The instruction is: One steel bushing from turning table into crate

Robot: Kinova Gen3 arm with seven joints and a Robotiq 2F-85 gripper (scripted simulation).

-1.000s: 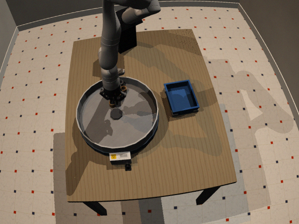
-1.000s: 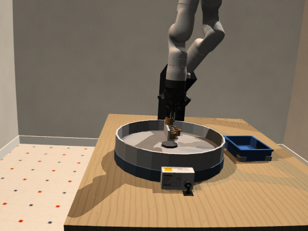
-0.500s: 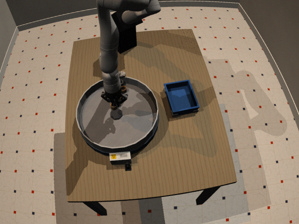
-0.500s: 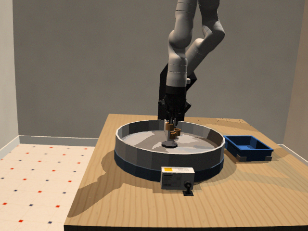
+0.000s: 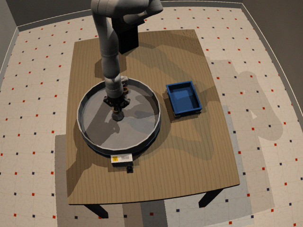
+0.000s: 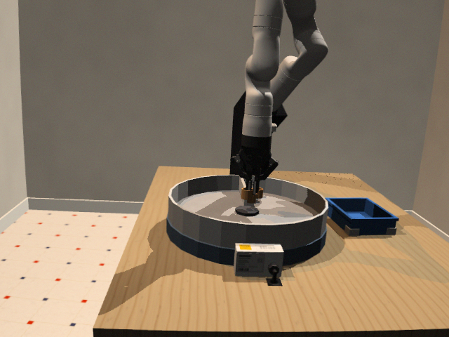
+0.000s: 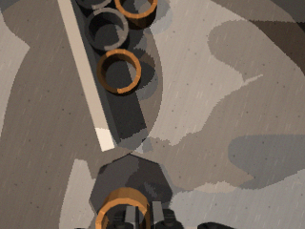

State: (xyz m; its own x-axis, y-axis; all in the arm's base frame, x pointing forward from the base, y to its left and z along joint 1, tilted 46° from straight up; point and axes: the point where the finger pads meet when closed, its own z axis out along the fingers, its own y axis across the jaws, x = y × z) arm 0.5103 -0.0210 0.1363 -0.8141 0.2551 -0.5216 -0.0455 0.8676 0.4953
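My hand is 1 cm to the left of the turning table and 7 cm above it. From my hand the other things lie so: blue crate: 18 cm behind, 30 cm to the left, 10 cm below.
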